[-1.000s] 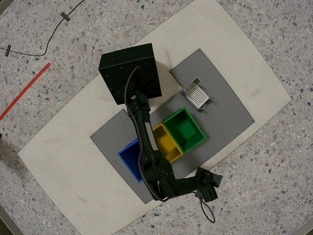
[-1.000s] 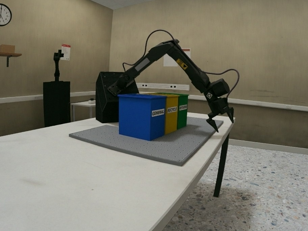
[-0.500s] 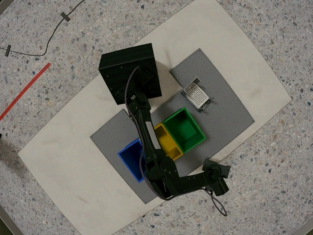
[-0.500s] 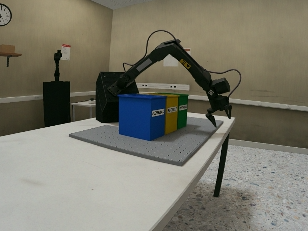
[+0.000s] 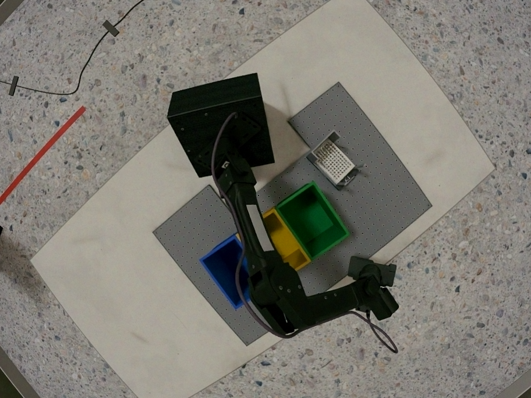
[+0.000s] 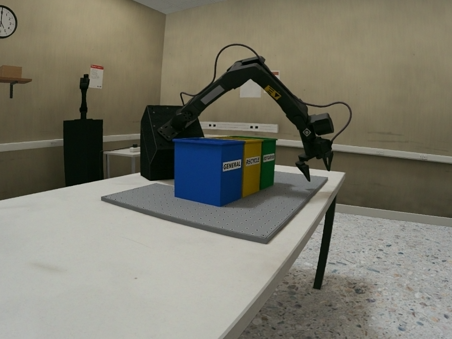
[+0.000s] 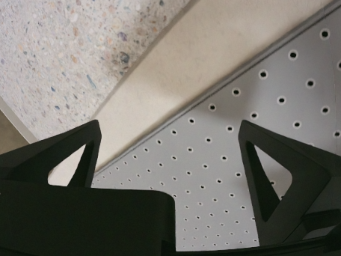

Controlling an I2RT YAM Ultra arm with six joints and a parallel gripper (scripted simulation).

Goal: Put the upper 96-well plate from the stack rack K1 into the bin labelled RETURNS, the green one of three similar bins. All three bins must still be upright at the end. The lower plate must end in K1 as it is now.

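Now: the 96-well plate 29 cm behind my hand, 23 cm to the left of it and 2 cm below it. From my hand the other things lie so: green returns bin: 27 cm behind, 3 cm to the left, 3 cm above; then yellow bin: 33 cm behind, 9 cm to the right, 3 cm above; then blue bin: 38 cm behind, 20 cm to the right, 3 cm above.
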